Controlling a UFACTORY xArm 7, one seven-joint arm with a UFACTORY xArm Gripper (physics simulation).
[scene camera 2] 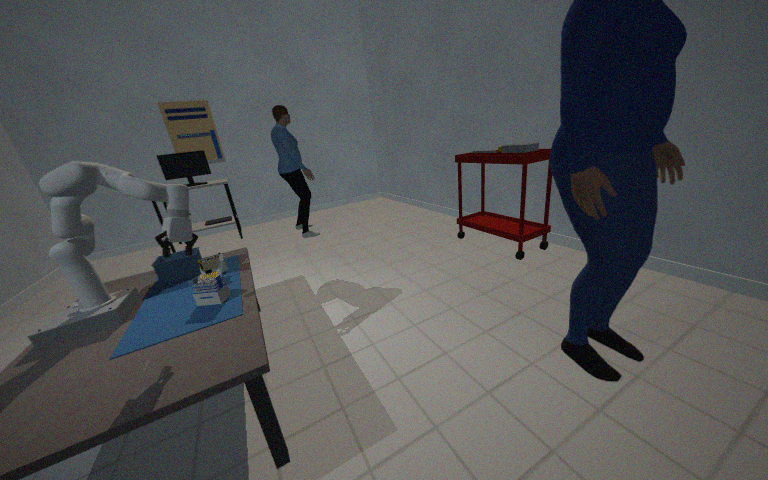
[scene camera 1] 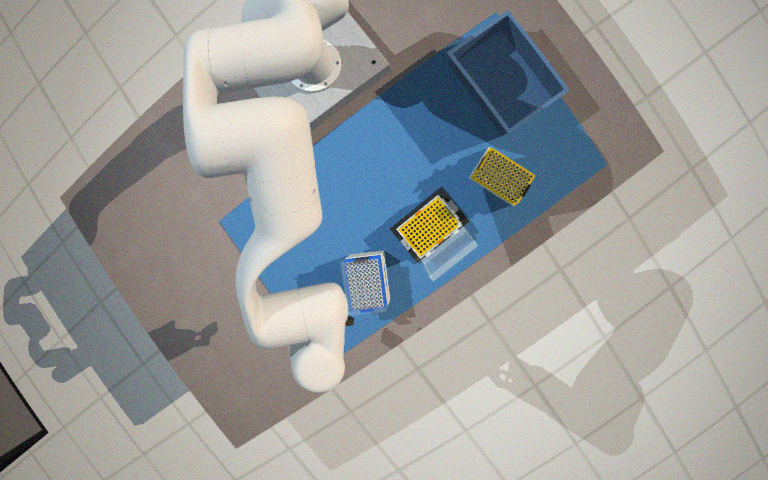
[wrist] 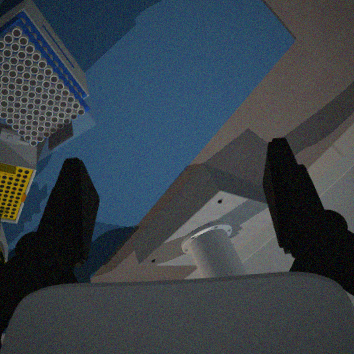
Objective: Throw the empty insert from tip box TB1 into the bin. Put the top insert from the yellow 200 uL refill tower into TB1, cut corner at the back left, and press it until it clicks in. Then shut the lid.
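Tip box TB1 [scene camera 1: 411,250] stands open in the middle of the mat. Its yellow insert [scene camera 1: 428,226] [wrist: 12,192] shows dark, empty holes. Its clear lid [scene camera 1: 450,254] is folded open toward the table's front edge. The yellow refill tower [scene camera 1: 502,176] stands apart, turned at an angle, its top insert full of tips. The blue bin [scene camera 1: 478,93] is at the mat's far end. My gripper [scene camera 2: 181,252] [wrist: 175,169] is open and empty, raised above the table. In scene camera 1 the arm hides most of it.
A blue-rimmed tower of tips [scene camera 1: 365,283] [scene camera 2: 209,295] [wrist: 37,82] stands beside TB1, close to my wrist in scene camera 1. The blue mat [scene camera 1: 362,152] [scene camera 2: 164,322] lies under the boxes. A person in dark blue [scene camera 2: 611,141] stands near a red cart [scene camera 2: 481,159]. Another person [scene camera 2: 288,150] stands farther back.
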